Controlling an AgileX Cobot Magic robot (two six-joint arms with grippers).
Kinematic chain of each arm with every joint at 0, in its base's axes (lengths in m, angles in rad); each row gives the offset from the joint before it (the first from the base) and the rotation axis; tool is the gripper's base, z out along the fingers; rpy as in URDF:
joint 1: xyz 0 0 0.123 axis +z
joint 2: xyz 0 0 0 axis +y
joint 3: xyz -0.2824 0 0.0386 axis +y
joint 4: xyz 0.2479 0 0.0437 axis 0.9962 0 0.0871
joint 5: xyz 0 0 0 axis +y
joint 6: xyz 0.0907 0 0.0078 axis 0.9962 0 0.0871
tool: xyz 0 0 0 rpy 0 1.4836 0
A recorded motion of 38 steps. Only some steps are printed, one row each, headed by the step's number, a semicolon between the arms.
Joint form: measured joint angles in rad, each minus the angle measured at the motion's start. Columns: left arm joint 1, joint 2, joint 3, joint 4, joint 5, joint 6; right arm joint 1, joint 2, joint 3, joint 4, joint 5, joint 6.
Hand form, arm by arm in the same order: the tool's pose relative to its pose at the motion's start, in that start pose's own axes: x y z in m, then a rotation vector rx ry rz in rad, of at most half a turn. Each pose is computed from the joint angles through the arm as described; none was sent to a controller.
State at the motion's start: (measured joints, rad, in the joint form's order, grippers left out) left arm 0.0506 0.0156 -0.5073 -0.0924 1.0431 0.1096; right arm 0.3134 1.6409 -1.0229 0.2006 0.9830 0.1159
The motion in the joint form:
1: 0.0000 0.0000 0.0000 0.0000 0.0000 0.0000; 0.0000 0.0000 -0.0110 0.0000 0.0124 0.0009
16: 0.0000 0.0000 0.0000 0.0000 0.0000 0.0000; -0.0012 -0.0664 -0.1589 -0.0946 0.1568 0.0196
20: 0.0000 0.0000 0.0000 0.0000 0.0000 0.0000; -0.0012 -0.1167 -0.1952 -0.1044 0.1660 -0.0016
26: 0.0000 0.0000 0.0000 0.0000 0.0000 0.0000; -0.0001 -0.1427 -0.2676 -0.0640 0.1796 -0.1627
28: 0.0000 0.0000 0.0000 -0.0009 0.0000 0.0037; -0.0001 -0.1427 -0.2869 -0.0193 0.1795 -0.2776
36: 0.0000 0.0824 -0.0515 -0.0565 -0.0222 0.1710; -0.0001 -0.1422 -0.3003 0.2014 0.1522 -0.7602
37: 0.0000 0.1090 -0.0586 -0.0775 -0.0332 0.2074; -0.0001 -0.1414 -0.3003 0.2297 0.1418 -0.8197
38: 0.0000 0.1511 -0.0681 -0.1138 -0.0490 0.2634; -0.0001 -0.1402 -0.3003 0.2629 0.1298 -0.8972
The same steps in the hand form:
1: 0.0000 0.0000 0.0000 0.0000 0.0000 0.0000; -0.0011 0.0008 -0.0024 -0.0010 0.0017 -0.0009
16: 0.0000 0.0000 0.0000 0.0000 0.0000 0.0000; -0.0082 0.0046 -0.0563 0.0566 -0.0739 -0.0551
20: 0.0000 0.0000 0.0000 0.0000 0.0000 0.0000; -0.0056 0.0074 -0.0805 0.0514 -0.1498 -0.0906
26: 0.0000 0.0000 0.0000 0.0000 0.0000 0.0000; -0.0076 0.0163 -0.1068 0.0147 -0.2263 -0.2521
28: 0.0000 -0.0001 0.0000 0.0008 -0.0001 0.0032; -0.0087 0.0213 -0.1119 -0.0167 -0.2441 -0.3564
36: -0.0189 -0.0030 0.0006 0.0474 -0.0007 0.1388; -0.0091 0.0404 -0.1182 -0.1609 -0.3323 -0.7693
37: -0.0235 -0.0041 0.0032 0.0651 0.0031 0.1616; -0.0098 0.0427 -0.1188 -0.1757 -0.3540 -0.8170
38: -0.0302 -0.0059 0.0080 0.0958 0.0106 0.1930; -0.0107 0.0454 -0.1195 -0.1905 -0.3817 -0.8796

